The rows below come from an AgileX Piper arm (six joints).
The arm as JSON. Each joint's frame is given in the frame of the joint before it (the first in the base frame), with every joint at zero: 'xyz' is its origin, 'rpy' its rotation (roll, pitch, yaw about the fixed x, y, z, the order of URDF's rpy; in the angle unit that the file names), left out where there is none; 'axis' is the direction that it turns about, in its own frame. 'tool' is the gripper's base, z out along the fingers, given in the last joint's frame.
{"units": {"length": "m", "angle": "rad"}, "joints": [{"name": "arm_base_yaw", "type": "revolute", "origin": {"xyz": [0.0, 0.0, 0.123]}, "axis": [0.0, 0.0, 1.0]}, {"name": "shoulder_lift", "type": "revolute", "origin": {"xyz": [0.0, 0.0, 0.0]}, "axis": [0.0, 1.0, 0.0]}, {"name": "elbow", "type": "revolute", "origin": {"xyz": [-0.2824, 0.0, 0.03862]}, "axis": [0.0, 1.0, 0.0]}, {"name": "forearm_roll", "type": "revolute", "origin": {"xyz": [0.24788, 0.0, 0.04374]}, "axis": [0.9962, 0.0, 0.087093]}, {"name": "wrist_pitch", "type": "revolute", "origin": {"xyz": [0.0, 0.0, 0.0]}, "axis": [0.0, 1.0, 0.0]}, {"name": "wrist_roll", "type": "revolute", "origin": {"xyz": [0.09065, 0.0, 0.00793]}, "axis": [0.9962, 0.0, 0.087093]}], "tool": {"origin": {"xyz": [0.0, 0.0, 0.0], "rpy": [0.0, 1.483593, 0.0]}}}
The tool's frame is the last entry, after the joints.
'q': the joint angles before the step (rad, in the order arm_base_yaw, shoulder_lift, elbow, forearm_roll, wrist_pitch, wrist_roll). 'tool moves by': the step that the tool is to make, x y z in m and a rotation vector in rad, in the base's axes. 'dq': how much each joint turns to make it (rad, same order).
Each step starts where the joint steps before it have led.
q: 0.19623 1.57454 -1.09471 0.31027 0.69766 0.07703
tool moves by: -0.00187 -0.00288 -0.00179 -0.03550 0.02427 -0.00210
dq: 0.00002 -0.00001 0.00001 -0.05203 0.02571 0.03303
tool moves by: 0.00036 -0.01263 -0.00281 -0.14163 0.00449 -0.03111
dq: 0.00000 0.00100 -0.00002 -0.21064 0.01827 0.12766
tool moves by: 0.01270 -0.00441 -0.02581 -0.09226 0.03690 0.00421
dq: -0.00001 0.08287 0.00003 -0.11273 -0.02839 0.04740
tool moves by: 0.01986 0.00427 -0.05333 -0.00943 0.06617 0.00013
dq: 0.00000 0.16544 -0.00004 -0.00274 -0.09858 0.00732
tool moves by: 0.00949 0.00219 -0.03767 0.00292 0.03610 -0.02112
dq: 0.00000 0.11228 -0.00104 -0.00199 -0.07554 0.02761
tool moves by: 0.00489 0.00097 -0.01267 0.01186 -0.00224 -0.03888
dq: 0.00000 0.04161 -0.00661 -0.00486 -0.03796 0.04607
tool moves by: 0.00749 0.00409 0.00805 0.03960 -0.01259 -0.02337
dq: -0.00002 0.00079 -0.04023 0.05911 0.01896 -0.01915
